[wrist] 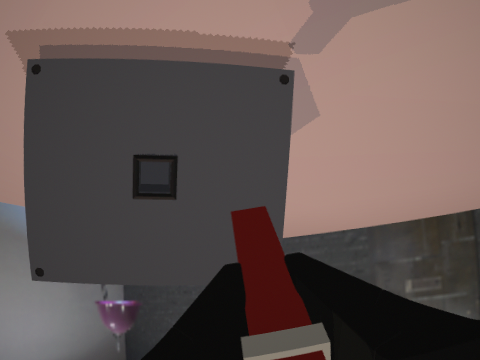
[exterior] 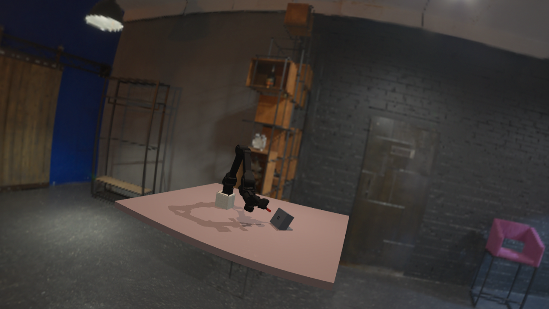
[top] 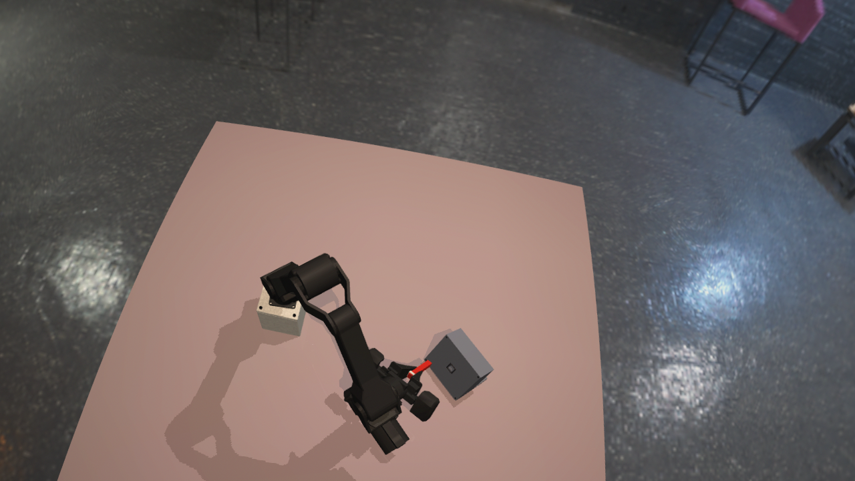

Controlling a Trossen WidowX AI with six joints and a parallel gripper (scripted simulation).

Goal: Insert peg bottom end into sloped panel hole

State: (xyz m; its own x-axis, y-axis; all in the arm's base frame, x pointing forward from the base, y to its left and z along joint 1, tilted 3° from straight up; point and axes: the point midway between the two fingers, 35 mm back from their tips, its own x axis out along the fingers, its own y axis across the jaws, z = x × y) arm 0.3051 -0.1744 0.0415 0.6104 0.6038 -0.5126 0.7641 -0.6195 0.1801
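The grey sloped panel lies 100 mm ahead of my gripper tip, 60 mm below it and 40 mm to the left of it. Also, from my gripper tip: red square peg 10 mm to the right, 10 mm behind, 10 mm above.
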